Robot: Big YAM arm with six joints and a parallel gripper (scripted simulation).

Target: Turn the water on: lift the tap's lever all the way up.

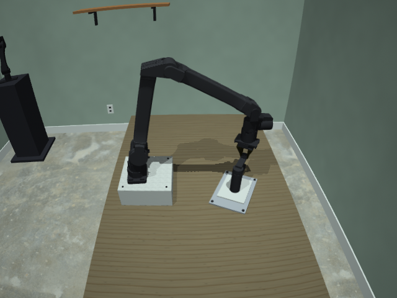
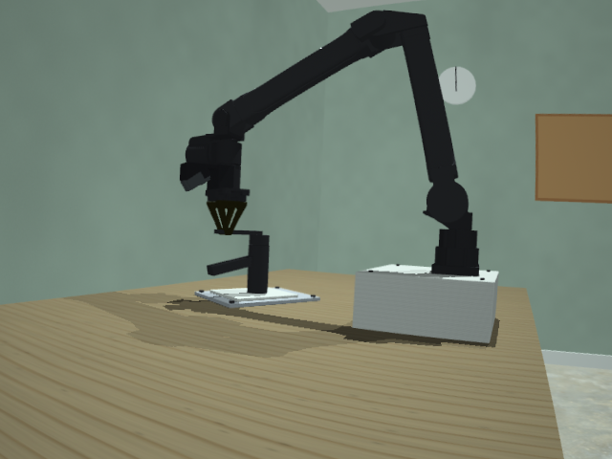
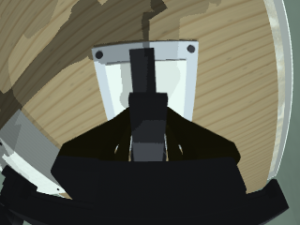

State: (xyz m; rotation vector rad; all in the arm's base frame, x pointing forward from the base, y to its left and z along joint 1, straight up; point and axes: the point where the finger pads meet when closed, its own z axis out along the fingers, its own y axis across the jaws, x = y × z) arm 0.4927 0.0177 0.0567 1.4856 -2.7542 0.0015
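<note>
My gripper is now 30 mm to the left of the lever and 20 mm past it. The rest, counted from my hand: black tap: 60 mm below, 50 mm to the right, 30 mm behind.
</note>
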